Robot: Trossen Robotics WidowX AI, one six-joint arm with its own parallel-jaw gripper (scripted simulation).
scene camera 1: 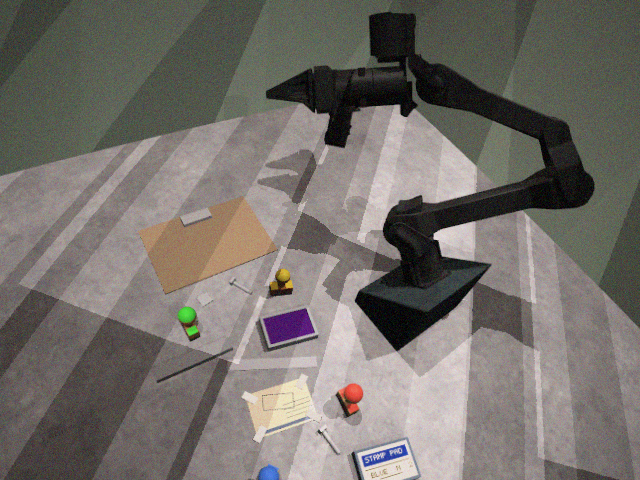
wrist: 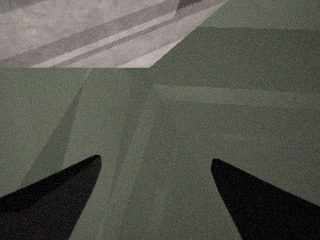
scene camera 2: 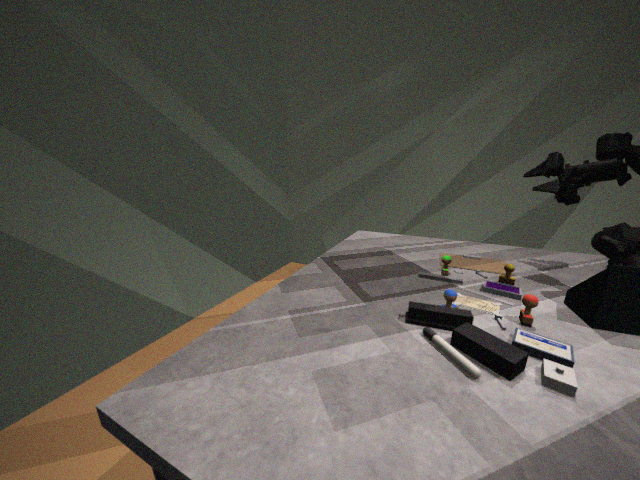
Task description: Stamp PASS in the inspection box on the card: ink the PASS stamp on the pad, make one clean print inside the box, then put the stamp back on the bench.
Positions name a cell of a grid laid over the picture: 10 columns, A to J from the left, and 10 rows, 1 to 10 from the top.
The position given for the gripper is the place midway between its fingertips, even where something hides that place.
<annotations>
gripper: scene camera 1 E2; wrist E7; scene camera 2 I4
grey box: scene camera 2 I8; not seen in scene camera 1 (out of frame); not seen in the wrist view (out of frame)
tan clipboard: scene camera 1 C6; scene camera 2 H6; not seen in the wrist view (out of frame)
</annotations>
